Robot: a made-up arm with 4 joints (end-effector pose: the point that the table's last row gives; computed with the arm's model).
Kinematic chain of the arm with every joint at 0, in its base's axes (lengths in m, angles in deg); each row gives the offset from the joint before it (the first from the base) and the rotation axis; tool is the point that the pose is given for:
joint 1: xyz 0 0 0.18 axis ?
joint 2: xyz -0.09 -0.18 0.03 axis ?
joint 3: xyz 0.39 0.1 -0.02 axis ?
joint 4: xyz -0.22 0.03 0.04 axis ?
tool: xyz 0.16 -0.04 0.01
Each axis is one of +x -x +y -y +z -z.
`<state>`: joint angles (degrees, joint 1 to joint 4).
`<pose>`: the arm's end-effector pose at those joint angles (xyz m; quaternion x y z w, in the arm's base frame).
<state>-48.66 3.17 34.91 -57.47</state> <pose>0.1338 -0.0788 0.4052 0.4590 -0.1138 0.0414 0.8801</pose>
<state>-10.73 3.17 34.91 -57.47</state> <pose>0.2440 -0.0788 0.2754 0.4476 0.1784 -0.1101 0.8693</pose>
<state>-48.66 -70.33 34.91 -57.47</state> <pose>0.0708 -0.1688 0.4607 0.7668 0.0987 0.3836 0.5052</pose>
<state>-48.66 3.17 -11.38 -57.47</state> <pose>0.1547 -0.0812 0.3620 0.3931 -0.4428 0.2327 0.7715</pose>
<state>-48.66 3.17 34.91 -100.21</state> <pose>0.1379 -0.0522 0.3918 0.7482 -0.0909 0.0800 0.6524</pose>
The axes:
joint 1: +y
joint 2: -x
joint 3: +y
joint 4: -x

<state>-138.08 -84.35 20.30 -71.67</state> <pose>-0.2749 -0.1750 0.2414 0.3263 -0.1283 0.9061 0.2367</pose>
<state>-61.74 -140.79 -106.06 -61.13</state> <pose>0.0074 -0.2082 0.5248 -0.7694 0.4680 0.1363 0.4130</pose>
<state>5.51 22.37 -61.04 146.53</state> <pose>0.2155 -0.0415 0.0816 -0.8780 -0.2335 -0.4070 0.0946</pose>
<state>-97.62 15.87 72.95 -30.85</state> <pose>-0.0897 -0.0805 0.4800 0.2464 -0.2406 -0.0764 0.9357</pose>
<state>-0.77 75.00 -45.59 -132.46</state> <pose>0.2571 -0.1995 0.0533 0.4406 0.0865 0.3793 0.8090</pose>
